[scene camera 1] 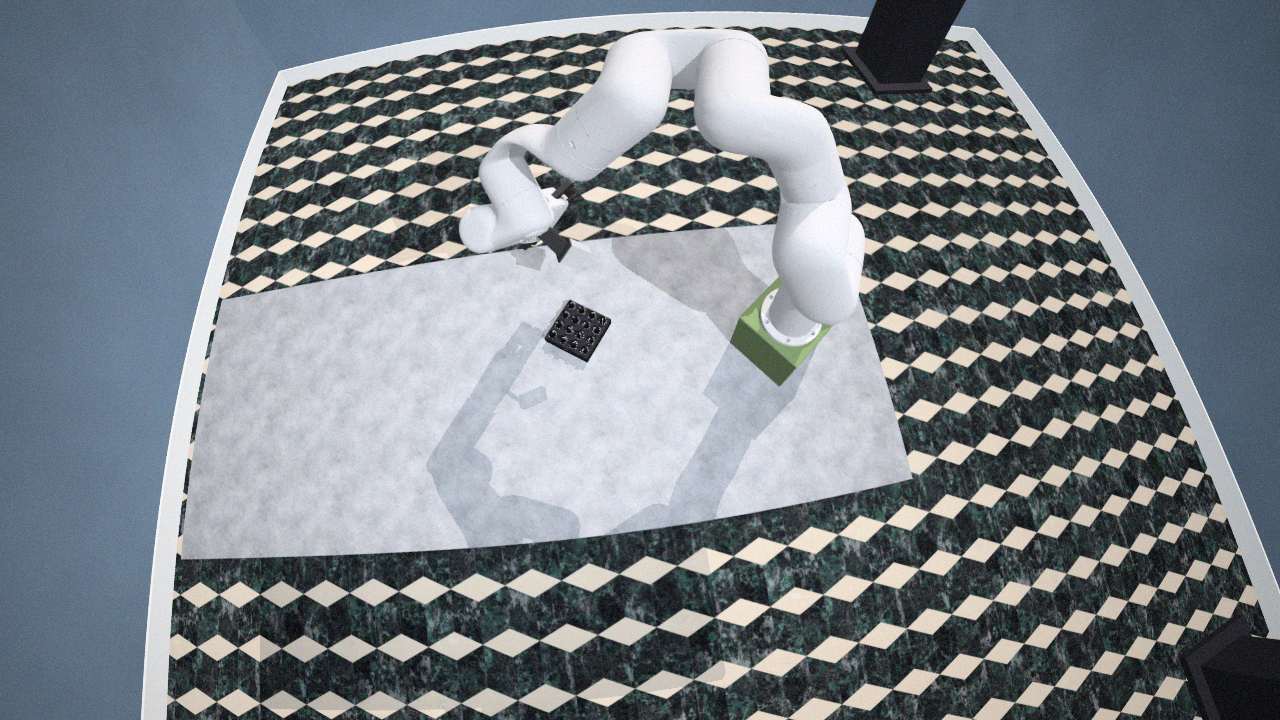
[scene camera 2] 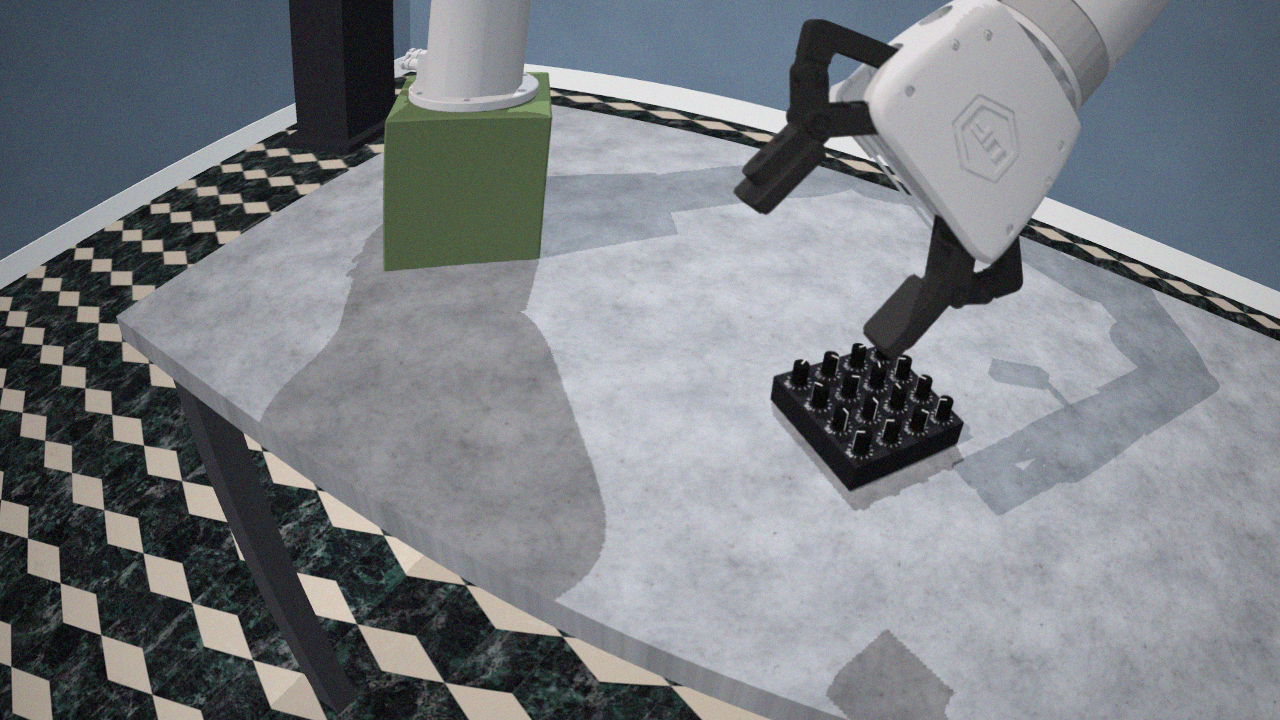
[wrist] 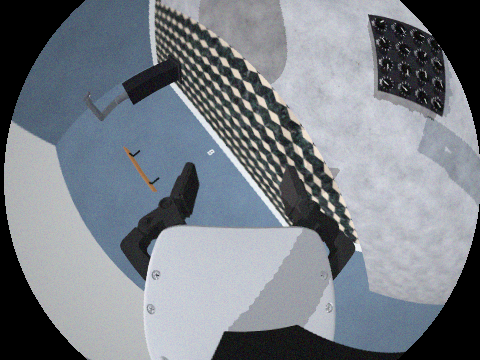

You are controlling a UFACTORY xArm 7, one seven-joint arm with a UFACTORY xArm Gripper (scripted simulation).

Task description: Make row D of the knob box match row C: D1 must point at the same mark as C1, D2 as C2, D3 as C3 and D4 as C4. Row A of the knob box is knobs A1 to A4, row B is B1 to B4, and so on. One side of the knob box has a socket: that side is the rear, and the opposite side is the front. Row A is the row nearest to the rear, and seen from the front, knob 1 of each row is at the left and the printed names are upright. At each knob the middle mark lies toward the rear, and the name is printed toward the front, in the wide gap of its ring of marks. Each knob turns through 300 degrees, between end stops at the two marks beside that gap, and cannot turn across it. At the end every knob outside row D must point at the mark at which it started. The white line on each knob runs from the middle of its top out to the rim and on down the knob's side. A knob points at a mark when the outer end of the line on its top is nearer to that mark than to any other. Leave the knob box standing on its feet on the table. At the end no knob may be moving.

Path:
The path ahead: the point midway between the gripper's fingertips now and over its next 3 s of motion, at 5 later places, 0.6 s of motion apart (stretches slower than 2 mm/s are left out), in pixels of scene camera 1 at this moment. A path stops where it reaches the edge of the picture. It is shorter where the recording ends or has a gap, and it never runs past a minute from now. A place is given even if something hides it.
My gripper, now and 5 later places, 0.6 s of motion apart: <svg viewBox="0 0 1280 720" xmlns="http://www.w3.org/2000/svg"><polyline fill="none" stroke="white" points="565,211 569,235 576,276 579,304 580,319 583,322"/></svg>

